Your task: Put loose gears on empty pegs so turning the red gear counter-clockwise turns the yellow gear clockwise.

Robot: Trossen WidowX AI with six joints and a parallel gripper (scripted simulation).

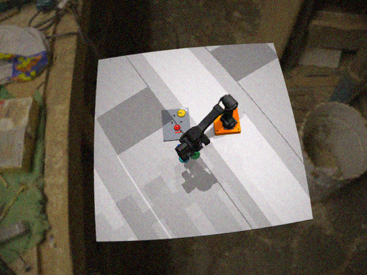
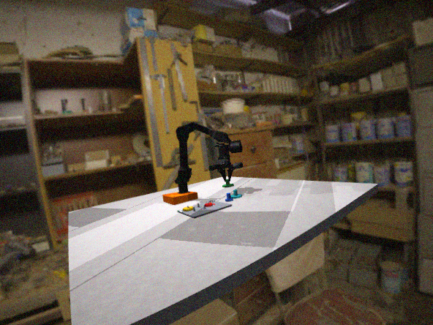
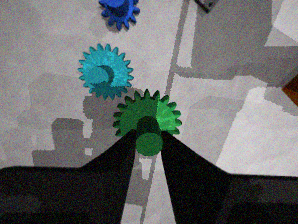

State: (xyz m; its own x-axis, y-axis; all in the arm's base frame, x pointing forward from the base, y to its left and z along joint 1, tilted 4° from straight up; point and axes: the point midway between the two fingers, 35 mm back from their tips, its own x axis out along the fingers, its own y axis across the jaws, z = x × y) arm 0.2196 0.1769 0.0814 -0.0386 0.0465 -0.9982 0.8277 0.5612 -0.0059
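Now: the red gear 90 mm ahead of my gripper tip, 200 mm to the right of it and 70 mm below it. From my gripper tip the other things lie so: teal gear: 60 mm ahead, 70 mm below; blue gear: 90 mm ahead, 70 mm to the right, 70 mm below; green gear: 10 mm below.
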